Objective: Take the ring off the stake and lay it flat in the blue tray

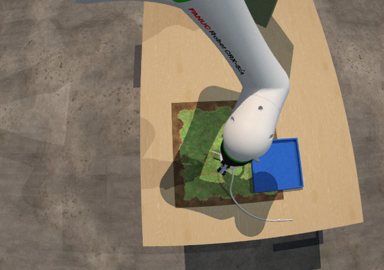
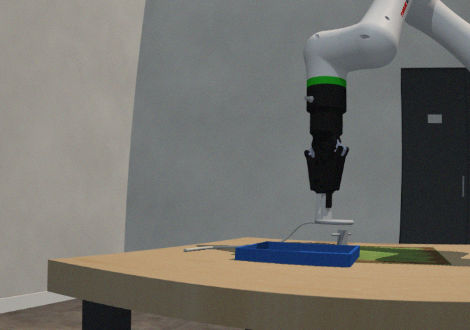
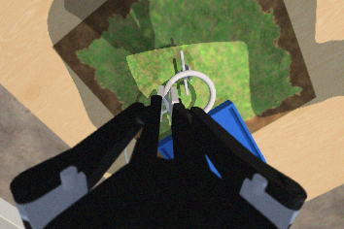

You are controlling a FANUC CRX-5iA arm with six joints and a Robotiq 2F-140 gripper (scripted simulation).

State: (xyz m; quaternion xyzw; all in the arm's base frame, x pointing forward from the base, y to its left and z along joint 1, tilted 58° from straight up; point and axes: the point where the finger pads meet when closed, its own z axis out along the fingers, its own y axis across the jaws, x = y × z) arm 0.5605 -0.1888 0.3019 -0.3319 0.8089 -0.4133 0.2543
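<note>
Now: hand 18 cm to the right of the blue tray, 9 cm above it and 8 cm short of it. From my hand the other things lie so: grey stake (7 cm below, 4 cm behind, 1 cm to the left); then green mat (11 cm below, 5 cm behind, 4 cm to the left); then ring (3 cm to the left, 3 cm below, 2 cm behind).
</note>
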